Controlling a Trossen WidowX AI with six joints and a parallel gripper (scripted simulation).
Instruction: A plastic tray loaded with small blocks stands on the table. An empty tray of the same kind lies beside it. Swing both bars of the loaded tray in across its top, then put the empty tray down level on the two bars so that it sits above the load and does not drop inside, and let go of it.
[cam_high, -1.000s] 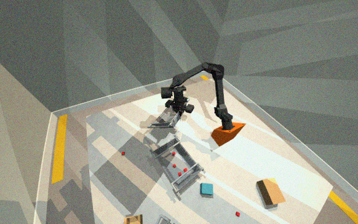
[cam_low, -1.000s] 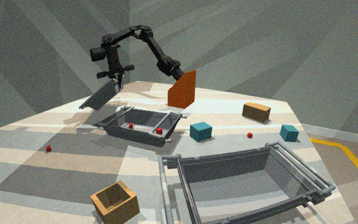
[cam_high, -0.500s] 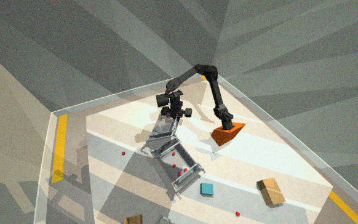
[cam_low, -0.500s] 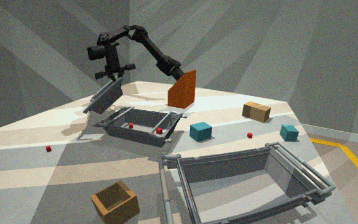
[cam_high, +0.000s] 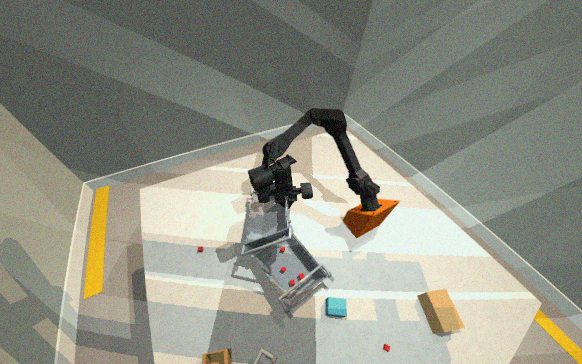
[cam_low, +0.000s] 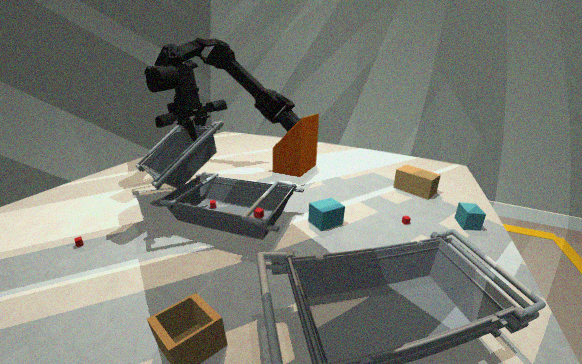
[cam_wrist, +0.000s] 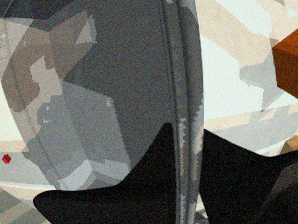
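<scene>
My gripper tip is 6 cm short of the tray and 4 cm to the left of it.
</scene>
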